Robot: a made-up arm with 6 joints.
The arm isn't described. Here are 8 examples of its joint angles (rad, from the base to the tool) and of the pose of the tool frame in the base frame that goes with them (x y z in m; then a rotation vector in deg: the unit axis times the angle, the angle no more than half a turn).
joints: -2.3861 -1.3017 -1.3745 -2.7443 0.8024 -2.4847
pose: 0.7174 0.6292 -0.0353 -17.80 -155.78 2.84
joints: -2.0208 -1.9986 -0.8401 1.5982 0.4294 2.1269
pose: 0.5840 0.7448 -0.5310 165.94 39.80 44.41
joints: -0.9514 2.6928 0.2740 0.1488 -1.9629 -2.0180
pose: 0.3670 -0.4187 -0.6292 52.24 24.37 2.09
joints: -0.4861 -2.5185 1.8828 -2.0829 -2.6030 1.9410
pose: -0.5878 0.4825 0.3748 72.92 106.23 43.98
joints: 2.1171 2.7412 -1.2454 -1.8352 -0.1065 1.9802
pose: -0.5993 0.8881 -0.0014 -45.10 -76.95 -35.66
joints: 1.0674 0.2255 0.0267 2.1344 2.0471 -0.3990
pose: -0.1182 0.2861 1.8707 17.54 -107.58 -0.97
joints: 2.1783 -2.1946 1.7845 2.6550 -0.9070 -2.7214
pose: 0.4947 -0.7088 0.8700 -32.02 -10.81 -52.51
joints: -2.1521 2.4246 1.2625 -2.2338 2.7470 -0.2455
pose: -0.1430 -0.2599 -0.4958 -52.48 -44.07 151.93
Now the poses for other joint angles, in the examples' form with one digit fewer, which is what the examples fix.
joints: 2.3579 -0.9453 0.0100 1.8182 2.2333 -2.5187
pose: 0.632 -0.967 1.260 -138.5 -63.1 85.0
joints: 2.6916 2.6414 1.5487 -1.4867 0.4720 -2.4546
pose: 0.386 -0.168 -0.518 132.9 43.2 87.6
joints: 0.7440 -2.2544 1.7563 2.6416 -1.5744 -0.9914
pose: -0.570 -0.526 0.709 -29.5 59.2 -27.9
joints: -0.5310 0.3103 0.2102 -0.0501 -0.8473 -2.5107
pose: 0.444 -0.168 1.987 -11.8 -14.7 3.4
